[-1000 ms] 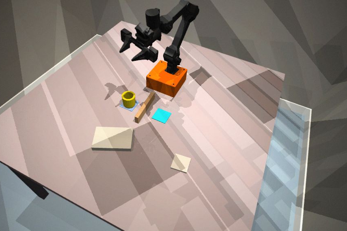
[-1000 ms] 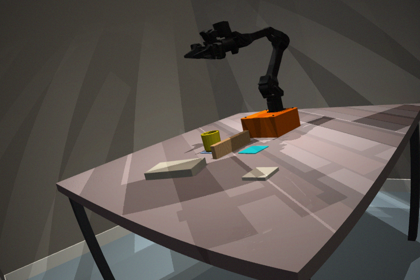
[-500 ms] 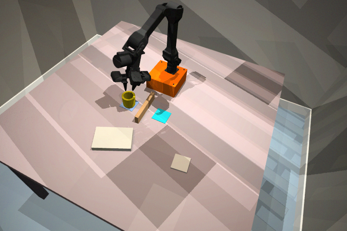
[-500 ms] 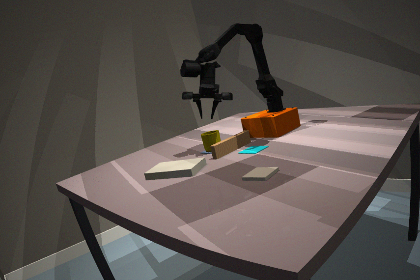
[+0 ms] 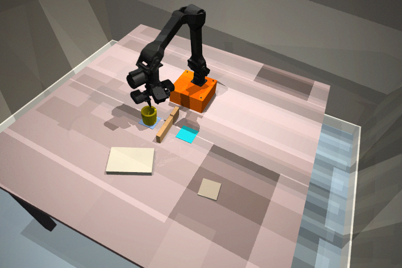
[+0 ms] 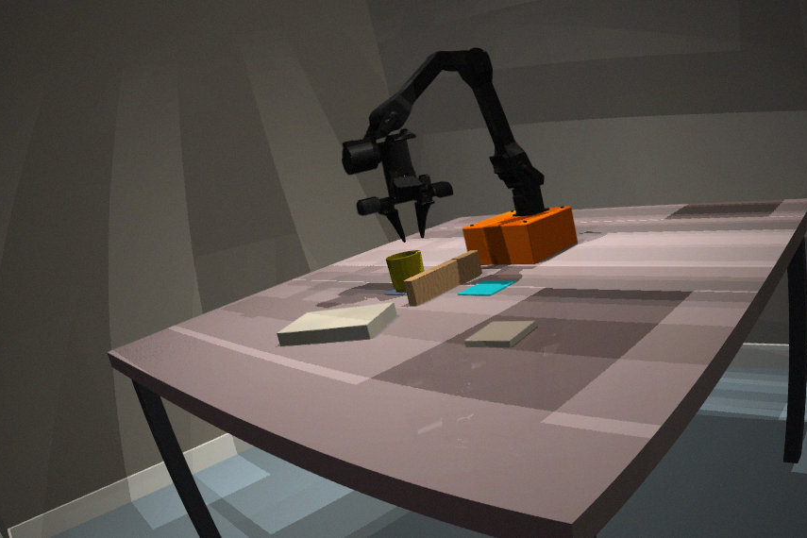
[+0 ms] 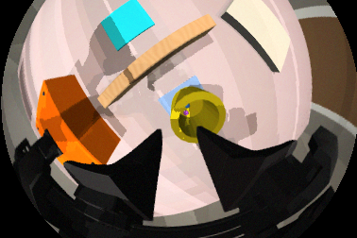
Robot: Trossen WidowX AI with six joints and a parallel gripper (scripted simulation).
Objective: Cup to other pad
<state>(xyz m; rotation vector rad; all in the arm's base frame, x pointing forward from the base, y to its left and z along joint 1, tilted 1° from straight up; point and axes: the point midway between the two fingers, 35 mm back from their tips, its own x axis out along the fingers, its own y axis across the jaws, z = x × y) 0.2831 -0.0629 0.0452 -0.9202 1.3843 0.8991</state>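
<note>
The yellow cup is 20 mm ahead of my gripper tip, 10 mm to the right of it and 60 mm below it. Also, from my gripper tip: cyan pad: 10 mm behind, 180 mm to the left, 100 mm below; wooden bar: 80 mm to the left, 80 mm below; blue pad: 20 mm ahead, 10 mm to the right, 100 mm below.
</note>
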